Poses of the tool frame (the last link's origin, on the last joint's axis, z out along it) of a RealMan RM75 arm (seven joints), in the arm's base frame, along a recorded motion.
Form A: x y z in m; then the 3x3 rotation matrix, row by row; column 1 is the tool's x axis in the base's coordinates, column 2 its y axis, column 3 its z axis. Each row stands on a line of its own.
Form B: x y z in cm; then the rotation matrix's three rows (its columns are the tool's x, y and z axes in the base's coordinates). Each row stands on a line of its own. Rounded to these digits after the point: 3 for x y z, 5 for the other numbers.
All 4 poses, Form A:
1:
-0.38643 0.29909 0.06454
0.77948 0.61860 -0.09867
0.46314 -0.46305 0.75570
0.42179 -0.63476 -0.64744
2:
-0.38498 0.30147 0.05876
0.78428 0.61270 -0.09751
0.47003 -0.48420 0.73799
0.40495 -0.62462 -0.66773
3:
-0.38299 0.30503 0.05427
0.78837 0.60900 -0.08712
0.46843 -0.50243 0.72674
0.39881 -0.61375 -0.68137
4:
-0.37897 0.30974 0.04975
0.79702 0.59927 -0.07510
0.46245 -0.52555 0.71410
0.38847 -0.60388 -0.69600
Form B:
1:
-38.643 29.909 6.454
0.77948 0.61860 -0.09867
0.46314 -0.46305 0.75570
0.42179 -0.63476 -0.64744

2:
-38.498 30.147 5.876
0.78428 0.61270 -0.09751
0.47003 -0.48420 0.73799
0.40495 -0.62462 -0.66773

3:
-38.299 30.503 5.427
0.78837 0.60900 -0.08712
0.46843 -0.50243 0.72674
0.39881 -0.61375 -0.68137

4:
-37.897 30.974 4.975
0.79702 0.59927 -0.07510
0.46245 -0.52555 0.71410
0.38847 -0.60388 -0.69600

